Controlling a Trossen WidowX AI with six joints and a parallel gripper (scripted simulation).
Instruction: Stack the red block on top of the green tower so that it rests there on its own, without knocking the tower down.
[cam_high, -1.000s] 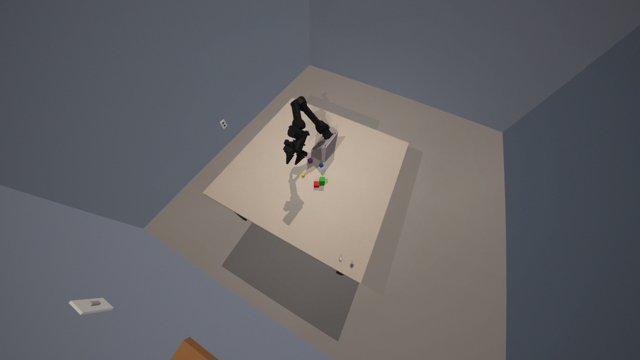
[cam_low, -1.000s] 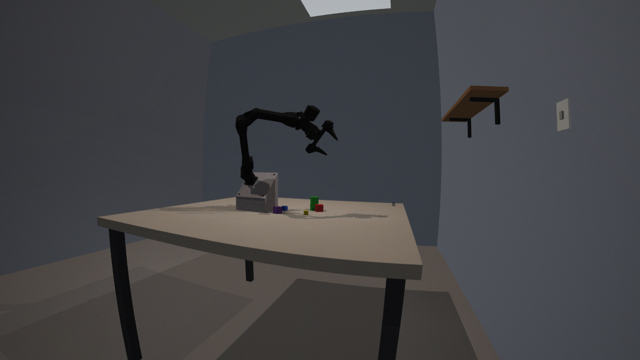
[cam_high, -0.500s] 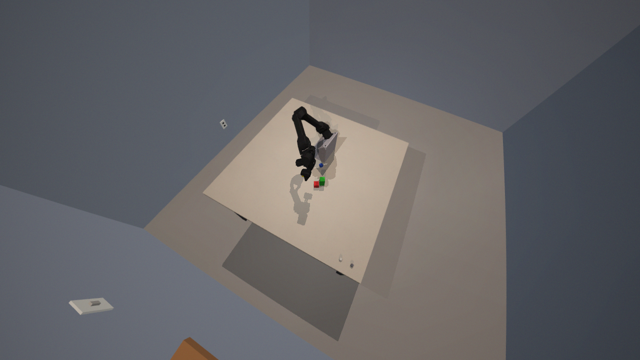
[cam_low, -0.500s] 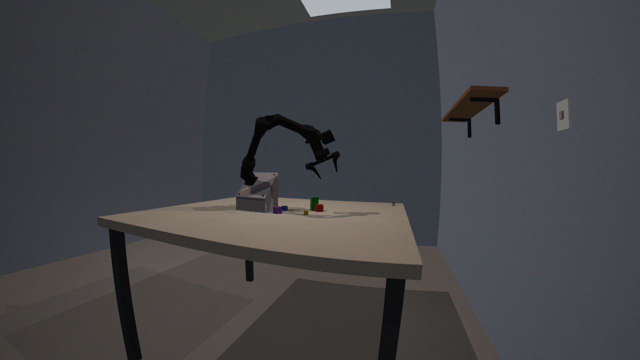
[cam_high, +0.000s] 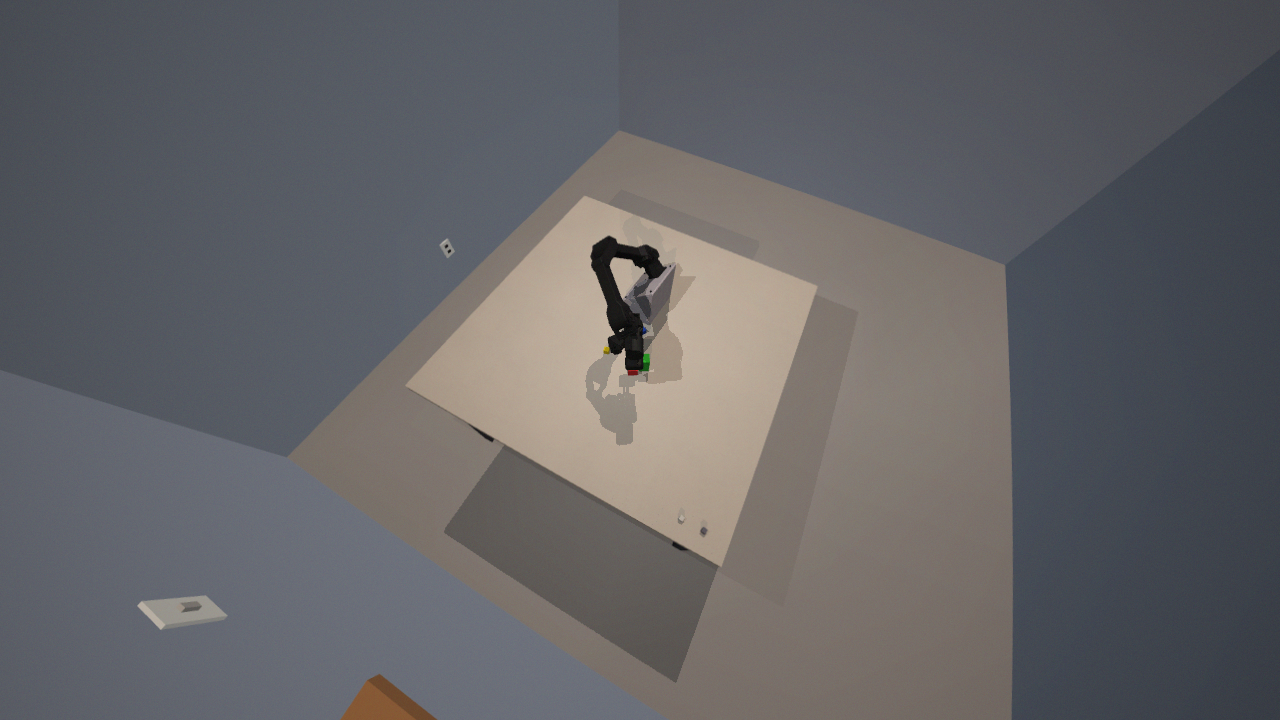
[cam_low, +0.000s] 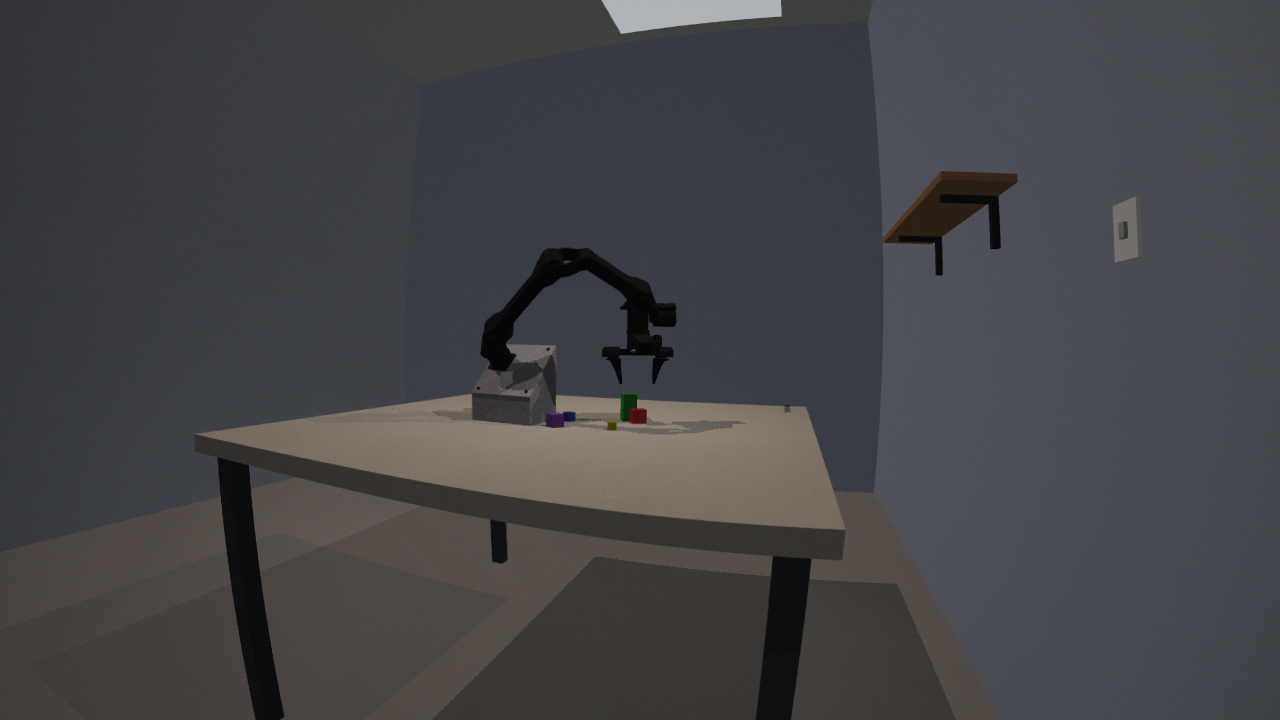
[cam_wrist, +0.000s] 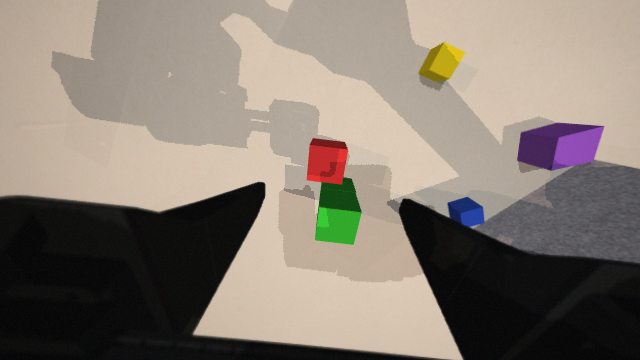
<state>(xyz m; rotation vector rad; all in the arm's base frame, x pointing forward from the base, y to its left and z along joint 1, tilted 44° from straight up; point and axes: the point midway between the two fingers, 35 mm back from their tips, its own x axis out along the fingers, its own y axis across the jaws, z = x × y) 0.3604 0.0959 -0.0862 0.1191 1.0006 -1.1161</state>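
Right now my gripper tip is 90 mm above the red block. The rest, counted from my gripper tip: purple cube: 150 mm behind, 170 mm to the right, 90 mm below; yellow cube: 10 mm behind, 130 mm to the right, 100 mm below; blue cube: 170 mm behind, 70 mm to the right, 90 mm below.
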